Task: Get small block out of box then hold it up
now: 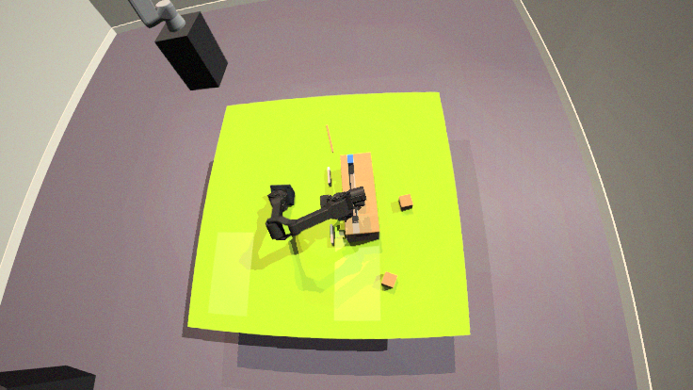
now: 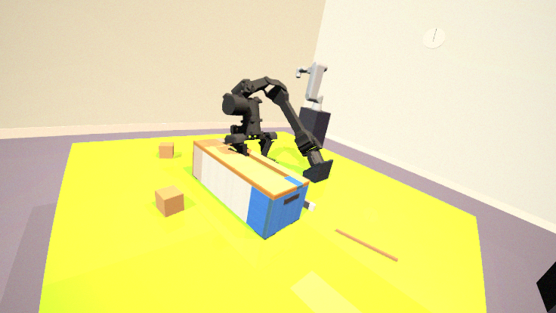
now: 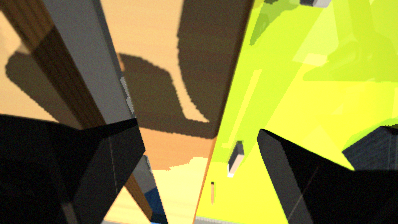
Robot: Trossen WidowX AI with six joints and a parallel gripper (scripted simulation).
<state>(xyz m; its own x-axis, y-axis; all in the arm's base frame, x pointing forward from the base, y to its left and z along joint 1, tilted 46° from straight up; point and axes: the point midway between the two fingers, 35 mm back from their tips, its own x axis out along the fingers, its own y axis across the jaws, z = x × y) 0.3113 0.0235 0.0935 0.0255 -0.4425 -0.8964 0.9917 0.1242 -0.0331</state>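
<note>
Right now the brown block is 40 mm ahead of my gripper tip and 30 mm to the left of it. Round my gripper tip: long box (30 mm to the left, 30 mm below, 30 mm ahead); then thin brown stick (390 mm to the left, 110 mm behind, 90 mm below).
</note>
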